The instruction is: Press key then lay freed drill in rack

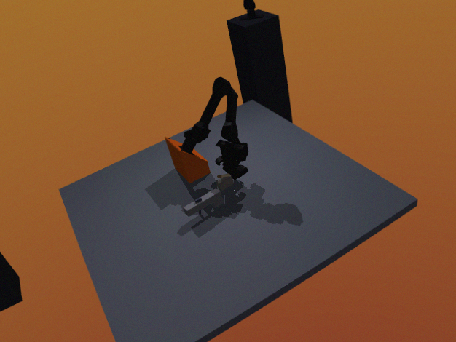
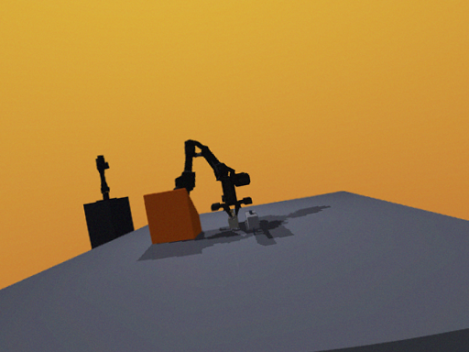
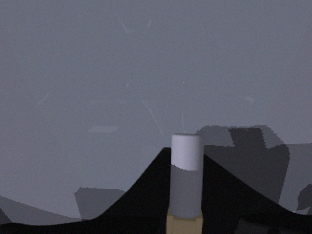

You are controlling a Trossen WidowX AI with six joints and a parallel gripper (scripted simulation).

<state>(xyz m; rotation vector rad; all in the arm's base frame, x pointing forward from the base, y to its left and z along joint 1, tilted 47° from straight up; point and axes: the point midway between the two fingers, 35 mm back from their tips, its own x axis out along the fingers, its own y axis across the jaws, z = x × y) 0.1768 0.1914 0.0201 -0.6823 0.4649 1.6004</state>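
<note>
My gripper tip is 50 mm below the drill and 40 mm to the left of it. Also, from my gripper tip: rack (50 mm to the right, 10 mm above); blue key (230 mm to the right, 110 mm ahead, 50 mm above).
</note>
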